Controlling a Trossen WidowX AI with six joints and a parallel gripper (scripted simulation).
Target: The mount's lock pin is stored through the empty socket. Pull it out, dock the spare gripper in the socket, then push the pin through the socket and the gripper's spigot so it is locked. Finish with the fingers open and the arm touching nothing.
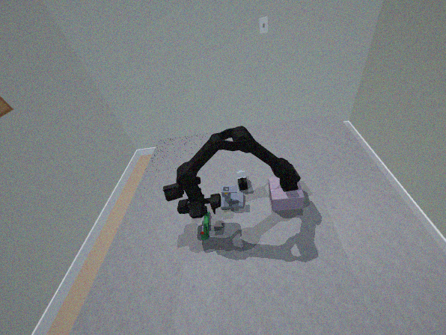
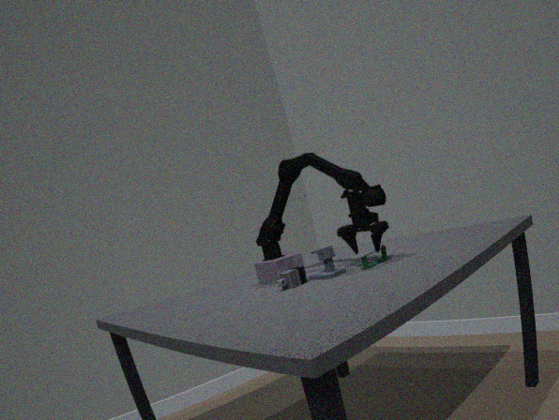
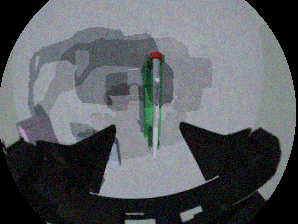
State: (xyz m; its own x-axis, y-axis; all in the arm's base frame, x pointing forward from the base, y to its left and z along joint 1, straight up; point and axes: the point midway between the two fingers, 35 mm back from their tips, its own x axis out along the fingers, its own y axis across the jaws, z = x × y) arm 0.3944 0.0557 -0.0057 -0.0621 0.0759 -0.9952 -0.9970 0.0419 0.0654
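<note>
Now: gripper tip 10 mm short of the green cradle, 20 mm to the right of it and 20 mm above it. Also, from my gripper tip: socket (120 mm behind, 80 mm to the right); spare gripper (190 mm behind, 200 mm to the right, 20 mm below).
</note>
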